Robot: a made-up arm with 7 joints.
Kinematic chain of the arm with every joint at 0, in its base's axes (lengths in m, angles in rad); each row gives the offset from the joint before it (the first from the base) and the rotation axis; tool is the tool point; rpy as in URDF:
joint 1: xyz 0 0 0.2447 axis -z
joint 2: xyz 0 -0.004 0.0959 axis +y
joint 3: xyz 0 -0.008 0.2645 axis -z
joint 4: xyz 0 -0.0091 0.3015 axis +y
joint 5: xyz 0 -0.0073 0.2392 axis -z
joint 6: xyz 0 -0.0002 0.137 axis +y
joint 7: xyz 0 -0.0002 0.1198 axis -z
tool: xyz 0 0 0 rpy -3.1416 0 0
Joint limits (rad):
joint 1: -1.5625..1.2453
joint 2: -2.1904..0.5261
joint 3: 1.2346..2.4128
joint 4: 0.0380..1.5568
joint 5: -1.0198..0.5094
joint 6: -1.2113..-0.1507
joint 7: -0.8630..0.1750
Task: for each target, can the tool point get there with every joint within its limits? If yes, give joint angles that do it. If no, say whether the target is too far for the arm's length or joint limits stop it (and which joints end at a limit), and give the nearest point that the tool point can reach.
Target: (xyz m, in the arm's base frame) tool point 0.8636 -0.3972 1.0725
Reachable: no: too far | nearest point 0.6050 -0.2783 1.0221 | short by 0.289 m
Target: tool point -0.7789 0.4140 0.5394
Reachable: yes | joints 0.7993 -0.9969 2.2399 1.1781 -0.5448 -0.9390 -0.6632
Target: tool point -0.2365 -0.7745 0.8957
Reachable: yes | joints -0.9162 -0.7968 2.0114 0.8558 0.1597 -0.7041 -0.7763
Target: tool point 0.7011 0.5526 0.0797
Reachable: no: joint limits stop it (at a limit: joint 2, joint 3, joint 4, joint 5, joint 6) | nearest point 0.5070 0.3996 0.7717 | short by 0.735 m
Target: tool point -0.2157 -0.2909 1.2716
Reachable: yes | joints -0.4755 -0.1858 2.3207 0.6789 0.1033 -0.9147 -0.7449
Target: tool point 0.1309 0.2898 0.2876
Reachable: no: joint limits stop it (at a limit: joint 1, joint 2, joint 3, joint 4, joint 5, joint 6) | nearest point 0.4849 0.4262 0.7717 | short by 0.615 m
